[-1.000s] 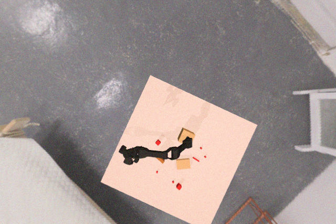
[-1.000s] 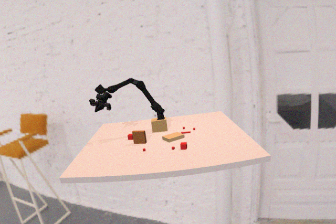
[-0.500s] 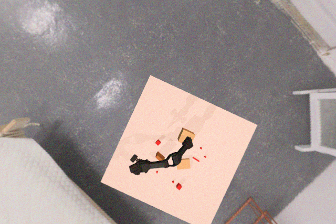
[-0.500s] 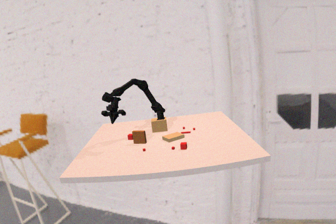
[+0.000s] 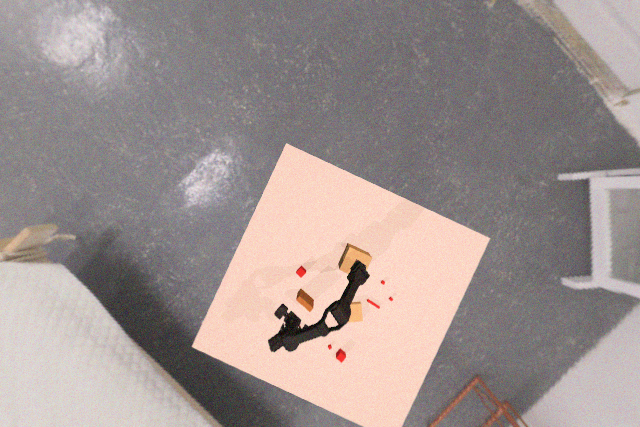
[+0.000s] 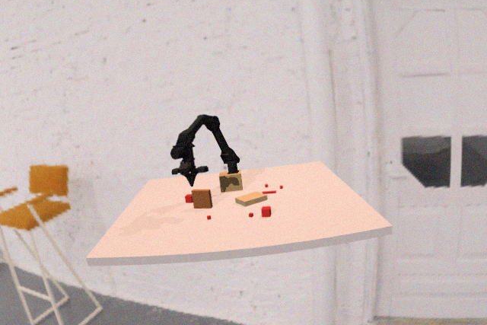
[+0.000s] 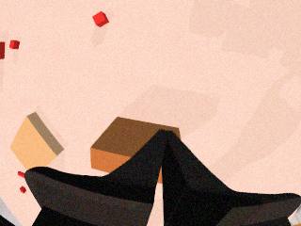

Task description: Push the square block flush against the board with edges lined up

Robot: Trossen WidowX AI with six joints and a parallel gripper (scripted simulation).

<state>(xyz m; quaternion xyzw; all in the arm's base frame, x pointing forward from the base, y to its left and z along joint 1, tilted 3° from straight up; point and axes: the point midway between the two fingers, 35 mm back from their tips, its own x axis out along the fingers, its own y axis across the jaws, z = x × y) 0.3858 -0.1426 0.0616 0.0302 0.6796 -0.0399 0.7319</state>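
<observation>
Now: gripper tip 60 mm past the square block, 30 mm to the right of it and 90 mm above it. The rest, counted from my gripper tip: red stick (250 mm behind, 370 mm to the left, 130 mm below); then board (130 mm behind, 280 mm to the left, 120 mm below).
</observation>
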